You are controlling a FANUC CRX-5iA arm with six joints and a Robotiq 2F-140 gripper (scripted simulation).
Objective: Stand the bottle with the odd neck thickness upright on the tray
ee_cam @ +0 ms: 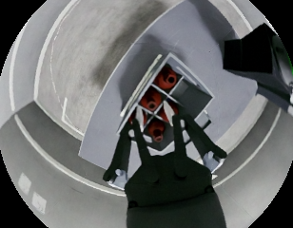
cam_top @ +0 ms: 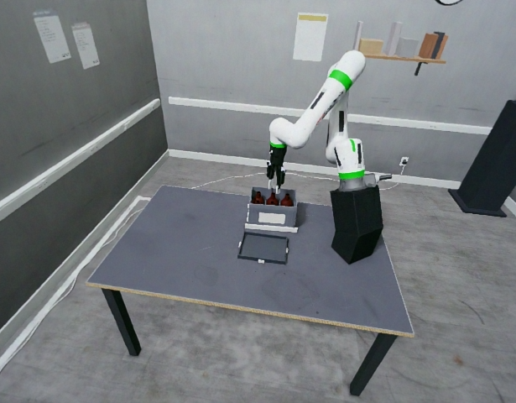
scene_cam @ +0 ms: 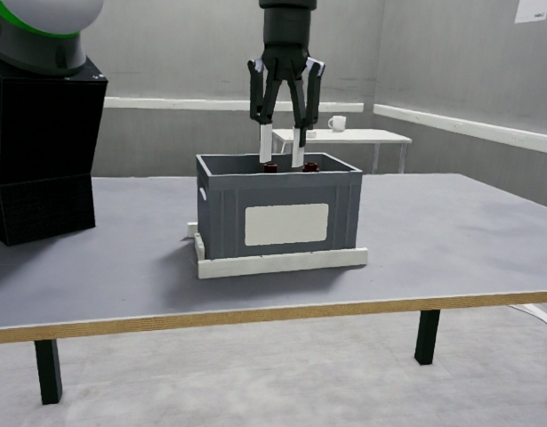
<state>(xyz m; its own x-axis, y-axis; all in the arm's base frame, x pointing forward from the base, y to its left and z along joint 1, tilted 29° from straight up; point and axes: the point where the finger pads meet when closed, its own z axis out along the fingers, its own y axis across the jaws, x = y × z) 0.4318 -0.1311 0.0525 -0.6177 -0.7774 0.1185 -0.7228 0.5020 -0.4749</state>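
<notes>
My gripper is now 13 cm above the grey crate and 5 cm to the right of it. Round my hand: dark tray 31 cm to the left, 20 cm below, 1 cm ahead.
</notes>
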